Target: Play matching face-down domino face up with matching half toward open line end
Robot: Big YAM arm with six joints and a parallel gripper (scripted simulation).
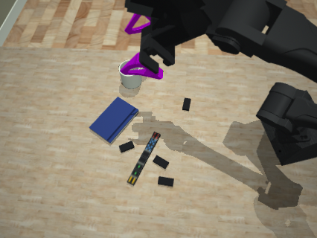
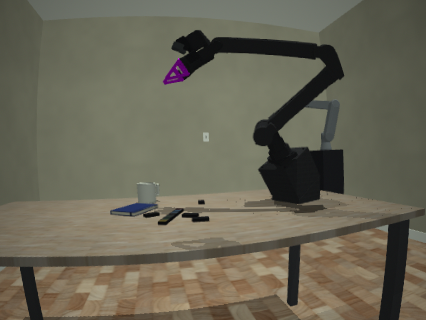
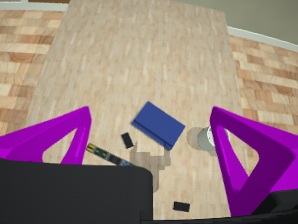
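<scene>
Right now my hand is 48 cm above the black domino, 7 cm to the right of it and 6 cm past it. Also, from my hand: white mug: 44 cm below, 27 cm to the right, 11 cm ahead; blue book: 48 cm below, 14 cm ahead, 8 cm to the right.
</scene>
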